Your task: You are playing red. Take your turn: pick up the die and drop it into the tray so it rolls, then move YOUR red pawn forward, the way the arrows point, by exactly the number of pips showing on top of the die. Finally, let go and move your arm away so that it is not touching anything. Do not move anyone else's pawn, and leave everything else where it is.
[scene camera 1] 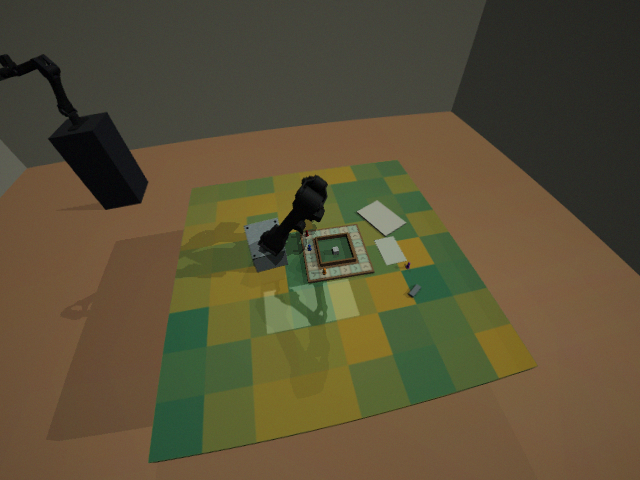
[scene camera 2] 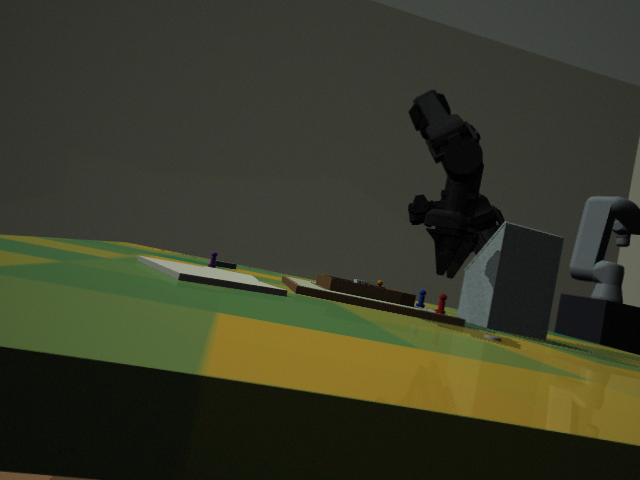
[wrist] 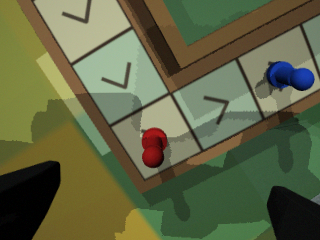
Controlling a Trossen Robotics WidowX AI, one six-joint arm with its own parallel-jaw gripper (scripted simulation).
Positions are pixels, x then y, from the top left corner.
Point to a red pawn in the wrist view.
153,141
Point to a blue pawn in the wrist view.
280,74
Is my gripper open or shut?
Open.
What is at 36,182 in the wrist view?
My gripper.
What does my gripper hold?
Nothing.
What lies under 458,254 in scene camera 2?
My gripper.
